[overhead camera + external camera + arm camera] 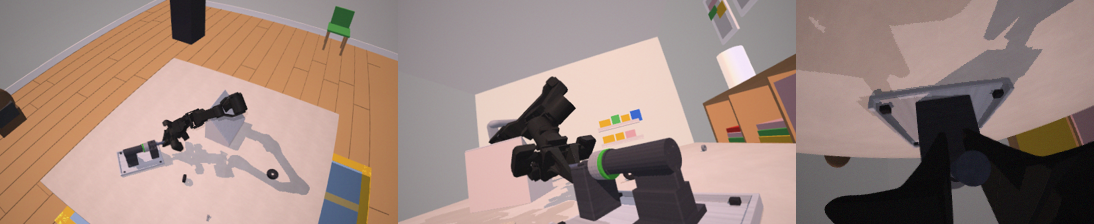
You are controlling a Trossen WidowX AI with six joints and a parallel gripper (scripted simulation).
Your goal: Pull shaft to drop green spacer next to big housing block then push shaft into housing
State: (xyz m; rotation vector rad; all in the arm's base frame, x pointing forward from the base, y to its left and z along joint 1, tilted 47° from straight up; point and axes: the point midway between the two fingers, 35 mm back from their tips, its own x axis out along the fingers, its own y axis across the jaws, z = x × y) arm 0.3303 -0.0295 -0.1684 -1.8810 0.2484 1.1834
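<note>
The shaft is 4 cm ahead of my gripper tip, 2 cm to the right of it and 2 cm above it. Round my gripper tip: green spacer: 8 cm ahead, 6 cm to the right, 2 cm above; then dark ring: 7 cm ahead, 19 cm to the left, 4 cm below.
</note>
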